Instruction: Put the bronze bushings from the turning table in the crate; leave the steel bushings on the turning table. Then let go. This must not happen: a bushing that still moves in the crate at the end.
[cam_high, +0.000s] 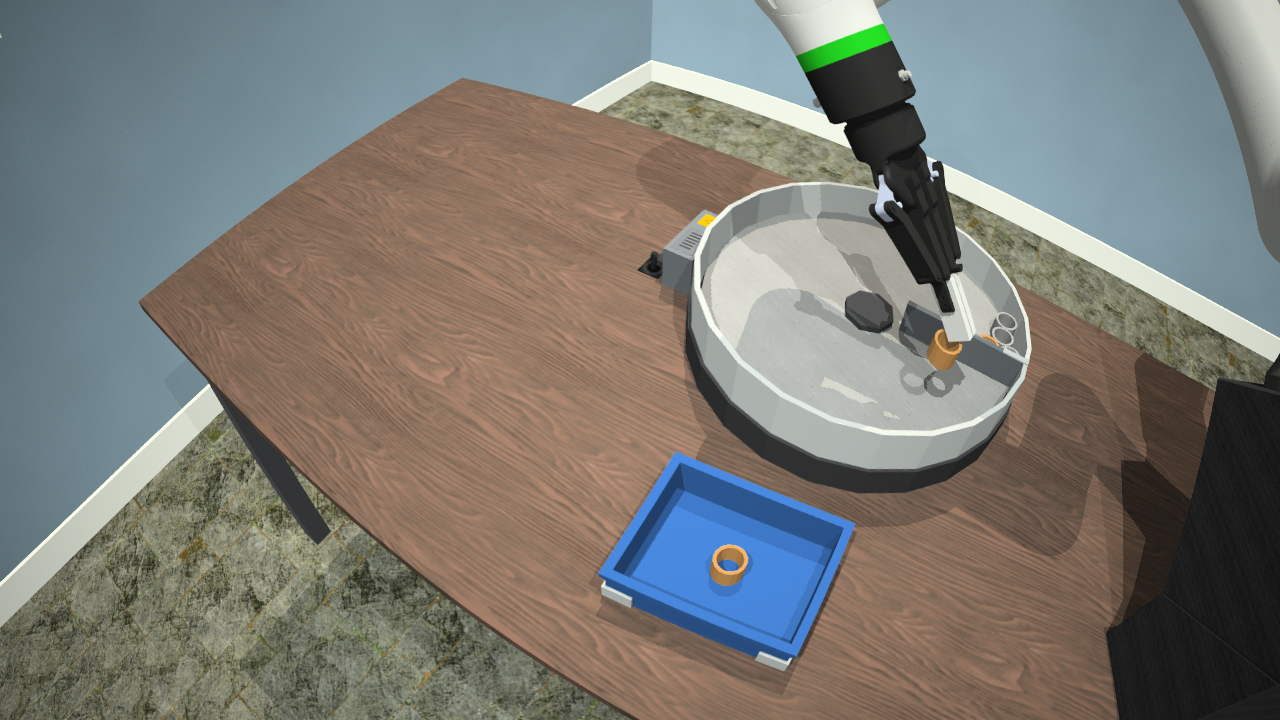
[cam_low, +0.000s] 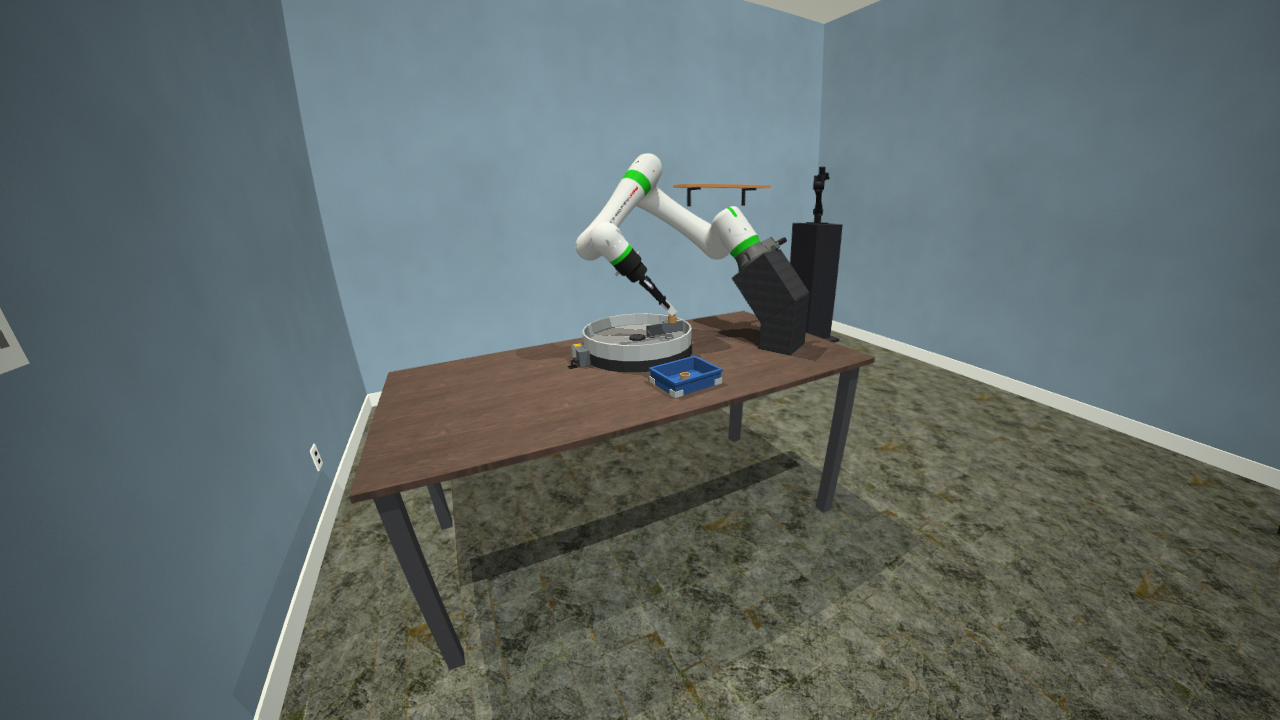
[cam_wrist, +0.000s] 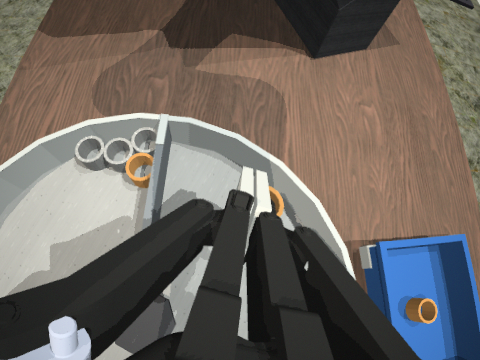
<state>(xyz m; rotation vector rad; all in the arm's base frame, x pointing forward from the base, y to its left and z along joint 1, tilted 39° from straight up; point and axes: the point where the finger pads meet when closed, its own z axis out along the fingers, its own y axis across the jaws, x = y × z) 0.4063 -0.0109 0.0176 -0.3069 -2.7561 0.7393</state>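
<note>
Now: hand 70 mm short of the blue crate, 270 mm to the right of it and 160 mm above it. Round my hand: grey turning table 120 mm ahead, 80 mm to the right, 130 mm below.
</note>
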